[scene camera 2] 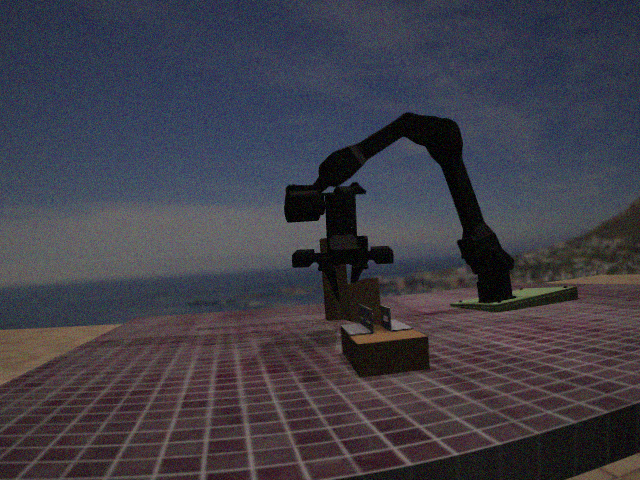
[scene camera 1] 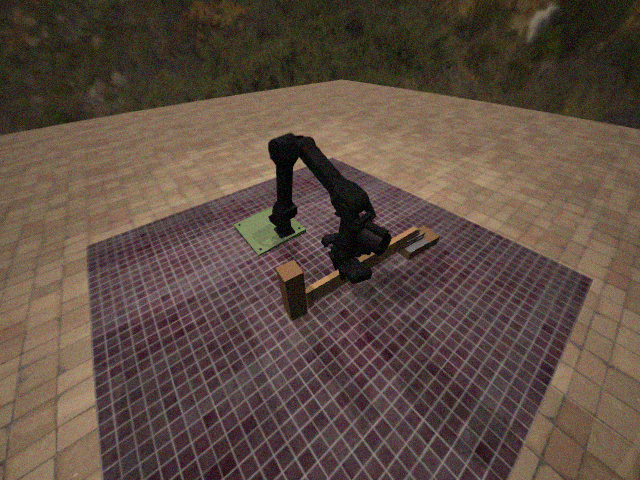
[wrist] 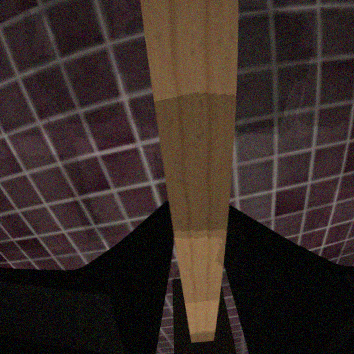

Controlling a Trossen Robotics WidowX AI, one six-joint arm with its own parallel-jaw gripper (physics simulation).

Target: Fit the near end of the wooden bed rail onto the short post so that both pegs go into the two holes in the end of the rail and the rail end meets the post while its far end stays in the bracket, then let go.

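Places are measured from the arm's base along level axes (x ahead, y right, z down), in centimetres.
Where they show: gripper, between the fingertips: (scene camera 1: 340,276) (wrist: 194,209); arm's base, origin of its link: (scene camera 2: 497,300) (scene camera 1: 284,230).
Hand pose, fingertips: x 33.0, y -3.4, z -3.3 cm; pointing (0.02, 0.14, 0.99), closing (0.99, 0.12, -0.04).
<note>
Each offset is from my fingertips to the top centre of the thing. "spot": to the spot under its first point. Level surfaces: height alone.
The wooden bed rail @[dx +0.0, dy -9.9, dz -5.1 cm] (scene camera 1: 324,283) (scene camera 2: 364,293) (wrist: 197,150) runs from beside the short post to the bracket. My gripper (scene camera 1: 345,269) (scene camera 2: 346,290) (wrist: 194,209) points down and is shut on the rail, with a black finger against each side, between the rail's middle and its near end. The short post @[spot: dx +2.6, dy +16.5, dz -7.2 cm] (scene camera 1: 293,293) (scene camera 2: 333,307) (wrist: 179,320) stands upright at the near end. A gap there cannot be judged; the pegs and holes are hidden. The rail's far end lies between the upright metal plates of the bracket @[spot: dx +3.3, dy -37.9, dz +1.3 cm] (scene camera 1: 430,240) (scene camera 2: 390,352).
The arm's green base plate (scene camera 1: 251,231) (scene camera 2: 542,296) lies behind the rail in scene camera 1. The arm arches over from it to the rail. A purple tiled mat @[dz +4.9 cm] (scene camera 1: 289,392) (scene camera 2: 206,392) lies under everything, with paving around it.
</note>
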